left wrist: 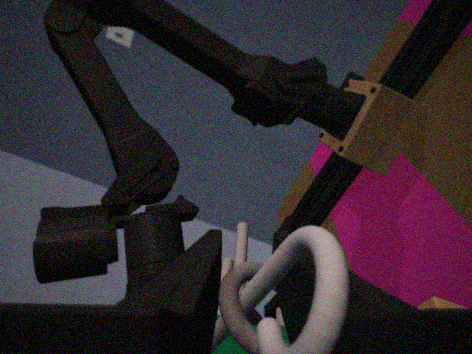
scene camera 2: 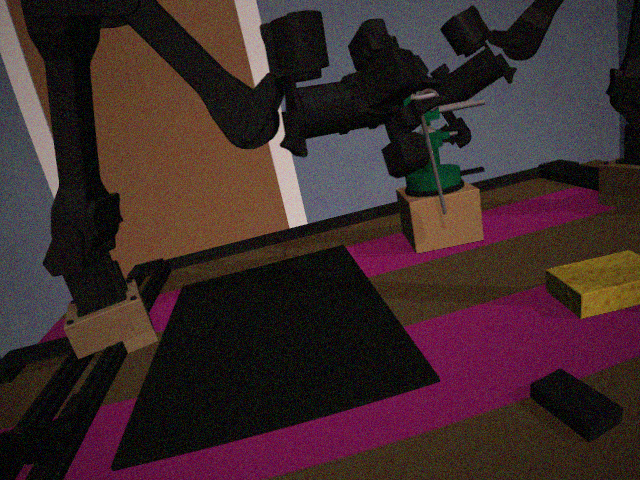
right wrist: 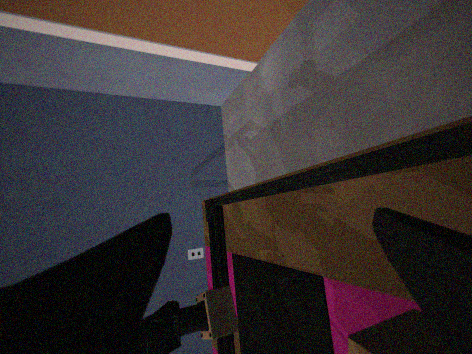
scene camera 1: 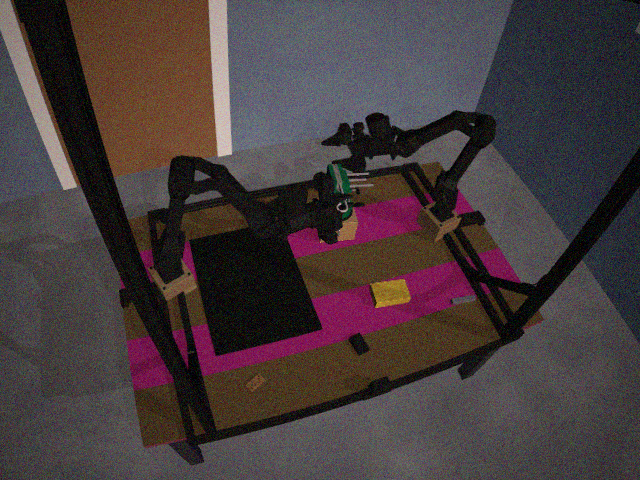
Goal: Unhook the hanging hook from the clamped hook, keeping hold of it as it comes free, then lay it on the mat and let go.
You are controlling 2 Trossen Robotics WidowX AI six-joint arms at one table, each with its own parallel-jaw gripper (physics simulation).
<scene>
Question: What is my left gripper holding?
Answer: A grey hanging hook.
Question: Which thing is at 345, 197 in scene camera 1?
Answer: My left gripper.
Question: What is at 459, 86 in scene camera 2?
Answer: My right gripper.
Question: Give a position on a black mat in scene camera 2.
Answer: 266, 348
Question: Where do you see a black mat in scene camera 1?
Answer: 253, 293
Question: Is my right gripper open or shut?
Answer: Open.
</scene>
